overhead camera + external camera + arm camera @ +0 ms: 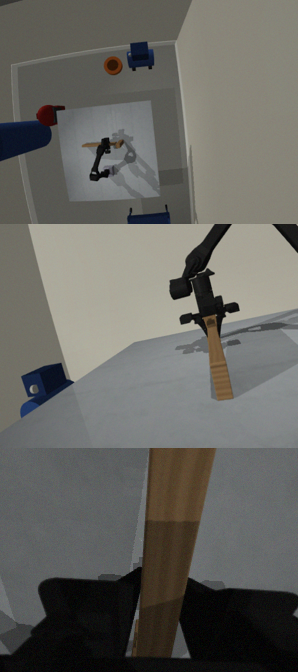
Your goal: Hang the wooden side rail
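My gripper tip is 1 cm short of the headboard post, 14 cm to the left of it and 4 cm below it.
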